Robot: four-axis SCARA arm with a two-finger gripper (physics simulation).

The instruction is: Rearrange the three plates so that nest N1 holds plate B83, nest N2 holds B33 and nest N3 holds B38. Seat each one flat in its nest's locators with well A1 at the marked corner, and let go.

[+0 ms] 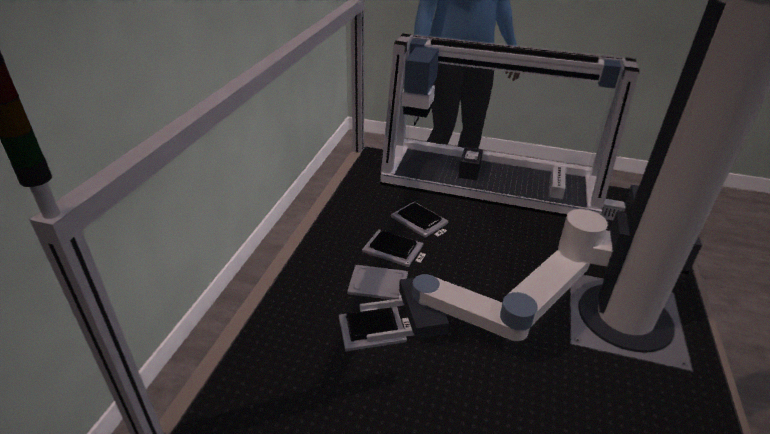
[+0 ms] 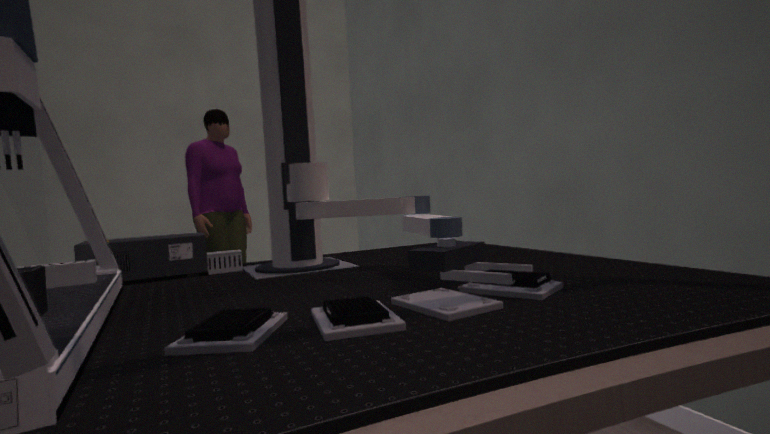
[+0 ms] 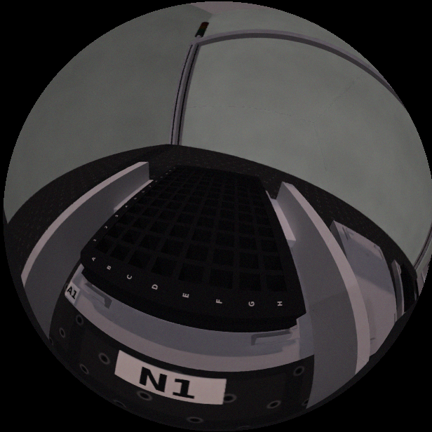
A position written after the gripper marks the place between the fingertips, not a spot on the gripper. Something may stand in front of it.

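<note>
Visible in the scene is a plate B33 (image 2: 354, 311), which image 1 shows too (image 1: 386, 242), and there is a plate B38 (image 2: 223, 326). An out nest (image 2: 428, 302) can be seen at (image 1: 375, 282) and at (image 3: 372, 274) as well. A nest N1 (image 1: 362, 344) appears at (image 3: 197, 348) too. The scene also has a nest N2 (image 2: 320, 318), a nest N3 (image 2: 262, 333) and a grey box (image 2: 151, 253), and the gripper (image 3: 210, 180) is visible with them.
</note>
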